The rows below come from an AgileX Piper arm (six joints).
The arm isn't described. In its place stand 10 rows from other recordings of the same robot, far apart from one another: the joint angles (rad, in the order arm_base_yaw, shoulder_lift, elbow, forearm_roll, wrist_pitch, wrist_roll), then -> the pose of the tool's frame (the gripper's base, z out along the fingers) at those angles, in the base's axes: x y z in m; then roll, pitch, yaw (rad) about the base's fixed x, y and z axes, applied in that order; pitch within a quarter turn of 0, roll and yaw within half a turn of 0.
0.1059 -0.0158 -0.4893 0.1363 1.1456 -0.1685 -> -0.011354, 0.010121, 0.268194, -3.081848, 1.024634, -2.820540
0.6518 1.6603 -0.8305 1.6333 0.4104 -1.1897 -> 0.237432, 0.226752, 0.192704, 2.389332, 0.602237, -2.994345
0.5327 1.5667 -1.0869 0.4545 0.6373 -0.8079 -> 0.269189, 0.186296, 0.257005, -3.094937, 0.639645, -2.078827
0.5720 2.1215 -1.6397 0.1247 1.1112 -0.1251 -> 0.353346, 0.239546, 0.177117, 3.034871, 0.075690, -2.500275
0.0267 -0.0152 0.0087 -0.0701 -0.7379 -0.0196 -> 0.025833, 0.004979, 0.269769, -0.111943, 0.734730, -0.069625
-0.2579 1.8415 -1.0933 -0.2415 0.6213 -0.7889 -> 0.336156, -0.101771, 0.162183, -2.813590, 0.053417, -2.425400
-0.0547 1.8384 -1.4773 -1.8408 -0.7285 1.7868 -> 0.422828, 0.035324, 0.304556, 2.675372, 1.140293, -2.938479
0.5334 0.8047 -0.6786 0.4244 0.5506 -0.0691 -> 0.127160, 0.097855, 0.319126, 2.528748, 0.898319, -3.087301
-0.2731 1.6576 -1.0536 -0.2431 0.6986 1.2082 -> 0.308515, -0.101045, 0.212392, 2.894020, 0.317456, 1.778987
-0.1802 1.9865 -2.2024 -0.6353 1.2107 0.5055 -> 0.417120, -0.127359, 0.405731, -2.784213, 0.856413, 2.640221
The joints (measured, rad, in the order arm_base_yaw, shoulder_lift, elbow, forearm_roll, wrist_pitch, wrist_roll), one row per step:
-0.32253, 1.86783, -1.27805, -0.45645, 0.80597, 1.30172
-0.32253, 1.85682, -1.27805, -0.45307, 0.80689, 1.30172
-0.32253, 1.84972, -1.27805, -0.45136, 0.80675, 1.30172
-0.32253, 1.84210, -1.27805, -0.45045, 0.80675, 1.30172
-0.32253, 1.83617, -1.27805, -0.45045, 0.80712, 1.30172
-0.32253, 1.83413, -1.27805, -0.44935, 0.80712, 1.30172
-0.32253, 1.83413, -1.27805, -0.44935, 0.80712, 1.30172
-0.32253, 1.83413, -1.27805, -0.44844, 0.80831, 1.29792
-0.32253, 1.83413, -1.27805, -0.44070, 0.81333, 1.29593
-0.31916, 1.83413, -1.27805, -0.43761, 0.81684, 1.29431
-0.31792, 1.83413, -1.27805, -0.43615, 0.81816, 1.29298
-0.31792, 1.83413, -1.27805, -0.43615, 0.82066, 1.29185
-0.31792, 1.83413, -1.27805, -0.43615, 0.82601, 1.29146
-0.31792, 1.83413, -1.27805, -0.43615, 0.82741, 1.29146
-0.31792, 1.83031, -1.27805, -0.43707, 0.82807, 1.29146
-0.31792, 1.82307, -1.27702, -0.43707, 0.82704, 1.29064
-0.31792, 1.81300, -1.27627, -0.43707, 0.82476, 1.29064
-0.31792, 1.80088, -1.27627, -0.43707, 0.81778, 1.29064
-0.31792, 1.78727, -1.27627, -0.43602, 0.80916, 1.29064
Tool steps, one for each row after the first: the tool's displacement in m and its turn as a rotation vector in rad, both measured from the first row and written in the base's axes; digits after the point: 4 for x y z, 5 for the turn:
-0.0009, 0.0005, 0.0040, -0.00059, -0.01054, -0.00197
-0.0014, 0.0008, 0.0067, -0.00142, -0.01788, -0.00271
-0.0020, 0.0010, 0.0095, -0.00306, -0.02537, -0.00312
-0.0025, 0.0012, 0.0117, -0.00490, -0.03065, -0.00325
-0.0027, 0.0013, 0.0124, -0.00462, -0.03290, -0.00376
-0.0027, 0.0013, 0.0124, -0.00462, -0.03290, -0.00376
-0.0028, 0.0014, 0.0124, -0.00448, -0.03055, -0.00123
-0.0032, 0.0018, 0.0121, 0.00212, -0.02733, -0.00497
-0.0030, 0.0032, 0.0119, 0.00479, -0.02433, -0.00291
-0.0029, 0.0037, 0.0119, 0.00591, -0.02300, -0.00165
-0.0031, 0.0037, 0.0118, 0.00594, -0.02025, -0.00159
-0.0036, 0.0037, 0.0117, 0.00639, -0.01518, -0.00327
-0.0037, 0.0037, 0.0117, 0.00653, -0.01389, -0.00381
-0.0041, 0.0038, 0.0131, 0.00463, -0.01666, -0.00362
-0.0048, 0.0040, 0.0156, 0.00244, -0.02319, -0.00246
-0.0056, 0.0044, 0.0191, -0.00069, -0.03414, -0.00154
-0.0061, 0.0047, 0.0238, -0.00520, -0.05206, 0.00120
-0.0066, 0.0052, 0.0290, -0.00948, -0.07318, 0.00413

